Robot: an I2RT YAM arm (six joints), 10 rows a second.
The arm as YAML. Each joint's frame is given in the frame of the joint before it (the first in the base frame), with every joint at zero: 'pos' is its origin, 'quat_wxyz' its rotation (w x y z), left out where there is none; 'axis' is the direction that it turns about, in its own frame. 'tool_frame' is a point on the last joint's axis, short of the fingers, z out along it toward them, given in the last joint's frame.
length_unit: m
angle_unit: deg
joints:
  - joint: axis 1
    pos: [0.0, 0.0, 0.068]
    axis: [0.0, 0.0, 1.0]
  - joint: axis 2
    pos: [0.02, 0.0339, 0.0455]
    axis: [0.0, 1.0, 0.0]
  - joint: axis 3
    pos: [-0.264, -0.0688, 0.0]
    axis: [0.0, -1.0, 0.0]
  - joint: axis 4
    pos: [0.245, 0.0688, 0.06]
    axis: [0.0, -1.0, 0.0]
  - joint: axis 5
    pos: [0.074, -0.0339, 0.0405]
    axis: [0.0, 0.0, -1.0]
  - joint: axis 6
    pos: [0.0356, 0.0, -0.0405]
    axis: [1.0, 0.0, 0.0]
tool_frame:
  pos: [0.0, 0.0, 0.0]
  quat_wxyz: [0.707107, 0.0, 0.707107, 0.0]
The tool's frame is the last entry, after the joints.
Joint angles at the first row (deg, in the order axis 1, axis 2, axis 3, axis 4, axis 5, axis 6):
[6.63 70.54 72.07 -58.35 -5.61 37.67]
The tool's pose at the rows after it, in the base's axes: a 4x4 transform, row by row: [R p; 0 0 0 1], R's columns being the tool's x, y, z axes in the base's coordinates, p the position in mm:
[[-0.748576, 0.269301, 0.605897, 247.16], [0.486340, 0.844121, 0.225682, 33.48], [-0.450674, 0.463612, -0.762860, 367.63], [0, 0, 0, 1]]
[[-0.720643, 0.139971, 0.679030, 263.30], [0.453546, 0.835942, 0.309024, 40.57], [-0.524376, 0.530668, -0.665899, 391.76], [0, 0, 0, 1]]
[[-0.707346, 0.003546, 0.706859, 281.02], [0.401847, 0.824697, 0.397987, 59.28], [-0.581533, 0.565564, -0.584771, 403.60], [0, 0, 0, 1]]
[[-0.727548, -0.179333, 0.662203, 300.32], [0.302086, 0.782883, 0.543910, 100.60], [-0.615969, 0.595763, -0.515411, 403.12], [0, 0, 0, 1]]
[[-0.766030, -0.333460, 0.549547, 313.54], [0.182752, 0.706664, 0.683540, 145.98], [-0.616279, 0.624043, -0.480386, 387.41], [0, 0, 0, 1]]
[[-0.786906, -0.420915, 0.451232, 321.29], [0.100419, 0.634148, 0.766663, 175.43], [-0.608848, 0.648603, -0.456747, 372.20], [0, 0, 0, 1]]
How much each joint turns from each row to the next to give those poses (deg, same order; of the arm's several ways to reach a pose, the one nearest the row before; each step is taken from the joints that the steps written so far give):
[-0.19 2.47 7.11 1.62 -3.38 -2.62]
[0.61 2.52 5.18 4.81 -3.92 -1.51]
[2.95 3.15 3.17 5.68 -2.71 -0.96]
[6.36 4.67 2.05 6.84 -3.98 -0.90]
[6.12 4.92 0.17 5.93 -5.33 -1.07]
[3.41 3.69 -0.12 4.15 -4.59 -0.70]

